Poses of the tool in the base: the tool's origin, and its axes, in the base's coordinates. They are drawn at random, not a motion.
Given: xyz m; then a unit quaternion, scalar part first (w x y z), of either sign.
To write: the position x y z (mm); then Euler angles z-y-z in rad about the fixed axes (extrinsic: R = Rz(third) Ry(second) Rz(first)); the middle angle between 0 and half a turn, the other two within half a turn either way. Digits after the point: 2 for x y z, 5 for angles.
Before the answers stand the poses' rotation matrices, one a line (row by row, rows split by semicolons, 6 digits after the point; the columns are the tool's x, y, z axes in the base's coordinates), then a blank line. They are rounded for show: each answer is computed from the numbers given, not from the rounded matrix.
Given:
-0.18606, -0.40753, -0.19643, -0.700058, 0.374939, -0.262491, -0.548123
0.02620, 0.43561, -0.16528, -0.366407, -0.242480, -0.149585, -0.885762
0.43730, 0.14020, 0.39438, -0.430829, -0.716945, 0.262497, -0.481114
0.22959, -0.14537, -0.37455, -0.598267, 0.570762, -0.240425, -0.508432
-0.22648, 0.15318, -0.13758, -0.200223, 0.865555, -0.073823, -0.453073
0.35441, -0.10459, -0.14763, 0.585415, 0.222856, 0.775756, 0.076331
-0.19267, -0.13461, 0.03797, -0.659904, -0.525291, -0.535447, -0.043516
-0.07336, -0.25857, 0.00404, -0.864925, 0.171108, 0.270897, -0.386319
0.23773, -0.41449, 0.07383, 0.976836, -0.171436, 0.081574, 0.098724
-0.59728, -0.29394, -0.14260, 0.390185, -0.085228, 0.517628, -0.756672
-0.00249, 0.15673, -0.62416, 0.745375, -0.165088, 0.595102, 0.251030
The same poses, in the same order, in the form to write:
0.261320 -0.964271 -0.043507; 0.570599 0.117965 0.812712; -0.778543 -0.237203 0.581039
-0.613899 -0.576556 0.539177; 0.721641 -0.686741 0.087301; 0.319941 0.442686 0.837656
0.399249 -0.790948 0.463682; 0.038164 -0.490963 -0.870344; 0.916048 0.365180 -0.165831
0.367385 -0.882807 -0.292711; 0.333905 -0.168545 0.927416; -0.868064 -0.438457 0.232853
0.578550 -0.309227 -0.754757; 0.053636 -0.908922 0.413503; -0.813882 -0.279714 -0.509271
-0.215248 0.256393 0.942301; 0.435135 0.889017 -0.142498; -0.874257 0.379355 -0.302925
0.422806 0.505098 0.752404; 0.619963 0.444352 -0.646682; -0.660969 0.739884 -0.125267
0.554745 -0.575568 -0.600815; 0.760979 0.642960 0.086686; 0.336406 -0.505296 0.794674
0.967198 -0.220844 0.125519; 0.164905 0.921727 0.351036; -0.193219 -0.318823 0.927911
-0.680984 0.502252 0.532921; -0.678717 -0.159633 -0.716840; -0.274962 -0.849859 0.449595
0.165675 -0.570711 0.804264; 0.177735 0.819460 0.544882; -0.970032 0.052672 0.237199

-186.06, -407.53, -196.43, -0.29574, 0.95079, 1.62428
26.20, 435.61, -165.28, 2.19661, 0.57782, 0.16052
437.30, 140.20, 394.38, 2.76225, 1.73740, -1.08129
229.59, -145.37, -374.55, -0.46772, 1.33579, 1.87652
-226.48, 153.18, -137.58, -0.33103, 2.10513, 2.64039
354.41, -104.59, -147.63, 0.40940, 1.87856, -0.15009
-192.67, -134.61, 37.97, 0.84167, 1.69639, -0.70998
-73.36, -258.57, 4.04, -2.15817, 0.65233, 2.99830
237.73, -414.49, 73.83, -1.02595, 0.38203, 1.22740
-597.28, -293.94, -142.60, -1.25789, 1.10448, -0.93151
-2.49, 156.73, -624.16, 0.05425, 1.33131, 0.59546

